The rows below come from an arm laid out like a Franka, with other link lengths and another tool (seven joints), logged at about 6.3 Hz.
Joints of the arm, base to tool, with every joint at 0 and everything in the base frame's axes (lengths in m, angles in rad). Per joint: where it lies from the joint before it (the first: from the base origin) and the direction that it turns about. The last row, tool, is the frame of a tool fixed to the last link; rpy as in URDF.
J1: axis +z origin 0 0 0.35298
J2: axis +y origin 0 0 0
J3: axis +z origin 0 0 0.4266
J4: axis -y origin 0.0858 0 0
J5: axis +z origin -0.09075 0 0.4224
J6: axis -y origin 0 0 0
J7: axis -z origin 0.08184 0 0
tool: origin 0.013 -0.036 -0.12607 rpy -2.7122 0 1.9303
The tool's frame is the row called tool.
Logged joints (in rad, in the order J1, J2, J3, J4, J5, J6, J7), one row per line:
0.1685, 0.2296, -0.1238, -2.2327, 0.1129, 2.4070, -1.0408
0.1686, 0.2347, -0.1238, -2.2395, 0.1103, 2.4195, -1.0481
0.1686, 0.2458, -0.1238, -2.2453, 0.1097, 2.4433, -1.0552
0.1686, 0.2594, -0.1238, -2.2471, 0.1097, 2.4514, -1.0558
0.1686, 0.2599, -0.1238, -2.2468, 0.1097, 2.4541, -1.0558
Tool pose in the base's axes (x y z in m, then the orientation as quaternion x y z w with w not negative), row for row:
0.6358, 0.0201, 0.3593, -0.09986, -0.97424, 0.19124, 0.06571
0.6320, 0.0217, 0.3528, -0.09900, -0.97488, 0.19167, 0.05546
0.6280, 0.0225, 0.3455, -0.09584, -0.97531, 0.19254, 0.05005
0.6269, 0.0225, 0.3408, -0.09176, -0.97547, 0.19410, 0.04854
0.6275, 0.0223, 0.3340, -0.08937, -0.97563, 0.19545, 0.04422
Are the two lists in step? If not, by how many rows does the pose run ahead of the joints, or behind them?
The pose runs 2 rows behind the joints: the pose in row i belongs to the joints in row i - 2.
